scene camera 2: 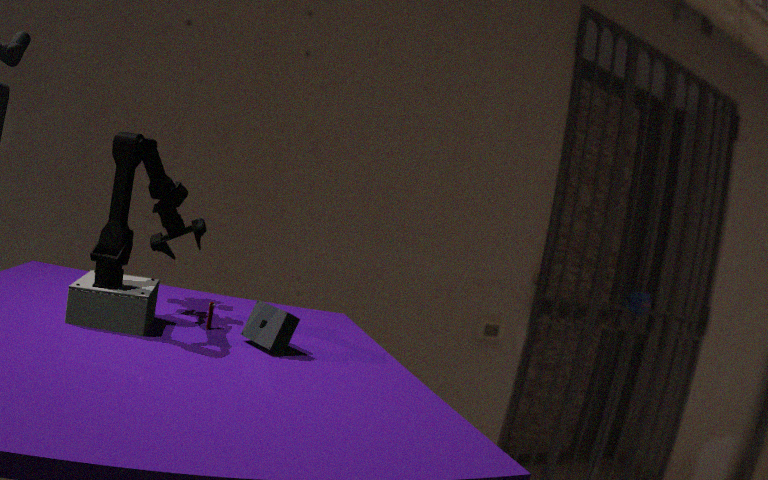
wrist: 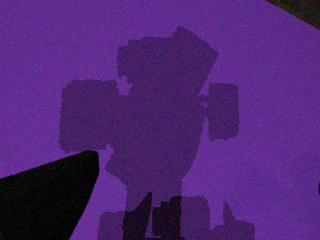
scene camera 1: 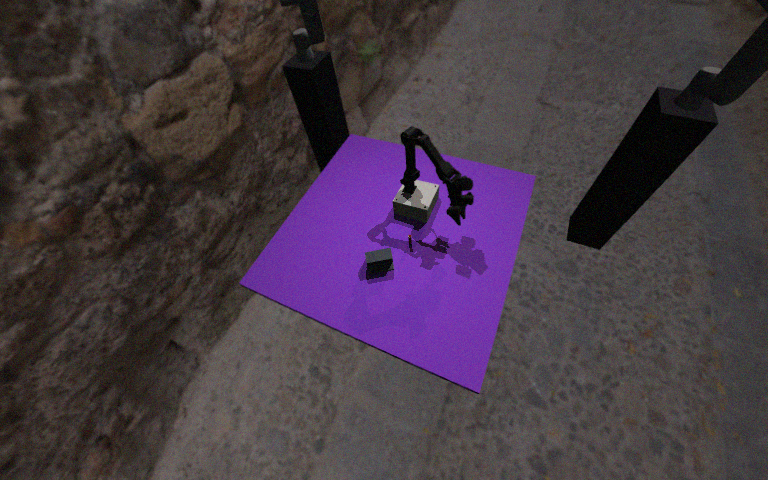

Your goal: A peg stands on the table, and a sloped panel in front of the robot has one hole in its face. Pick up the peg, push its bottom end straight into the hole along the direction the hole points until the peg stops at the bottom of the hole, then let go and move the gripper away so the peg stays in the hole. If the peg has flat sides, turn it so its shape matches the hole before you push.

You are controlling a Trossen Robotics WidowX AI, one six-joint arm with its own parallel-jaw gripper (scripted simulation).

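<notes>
A grey sloped panel [scene camera 2: 277, 333] is here in the scene. My gripper [scene camera 2: 187, 254], which the wrist view shows too [wrist: 210, 171], is open. Nothing is held in the gripper.
</notes>
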